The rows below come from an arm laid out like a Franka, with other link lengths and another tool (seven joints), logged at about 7 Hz.
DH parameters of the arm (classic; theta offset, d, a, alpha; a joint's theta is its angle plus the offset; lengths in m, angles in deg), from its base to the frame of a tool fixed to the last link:
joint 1: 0 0.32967 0 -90
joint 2: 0 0 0 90
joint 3: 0 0.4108 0.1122 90
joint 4: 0 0 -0.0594 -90
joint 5: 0 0.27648 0 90
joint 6: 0 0 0.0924 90
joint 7: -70.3 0.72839 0.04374 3
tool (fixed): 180 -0.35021 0 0
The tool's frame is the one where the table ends.
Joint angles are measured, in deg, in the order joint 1, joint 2, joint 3, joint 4, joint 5, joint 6, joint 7. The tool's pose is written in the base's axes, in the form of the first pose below.
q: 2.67 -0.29 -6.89 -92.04 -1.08 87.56 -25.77
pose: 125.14, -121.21, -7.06, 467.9, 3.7, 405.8
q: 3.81 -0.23 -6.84 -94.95 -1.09 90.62 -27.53
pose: 128.29, -117.89, -6.87, 469.6, 13.8, 391.4
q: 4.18 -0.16 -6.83 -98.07 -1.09 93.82 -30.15
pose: 131.39, -114.41, -6.87, 469.5, 17.6, 375.8
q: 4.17 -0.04 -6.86 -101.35 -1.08 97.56 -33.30
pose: 134.70, -110.88, -6.51, 470.8, 17.9, 359.4
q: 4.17 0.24 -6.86 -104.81 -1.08 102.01 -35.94
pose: 137.64, -107.93, -5.65, 475.1, 18.2, 341.5
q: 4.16 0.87 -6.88 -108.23 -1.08 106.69 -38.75
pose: 140.55, -104.66, -4.82, 479.7, 18.2, 321.2
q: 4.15 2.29 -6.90 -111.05 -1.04 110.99 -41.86
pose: 143.32, -100.74, -4.63, 484.3, 18.3, 297.7
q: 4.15 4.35 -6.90 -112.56 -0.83 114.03 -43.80
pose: 144.72, -98.14, -5.26, 489.8, 19.1, 275.1
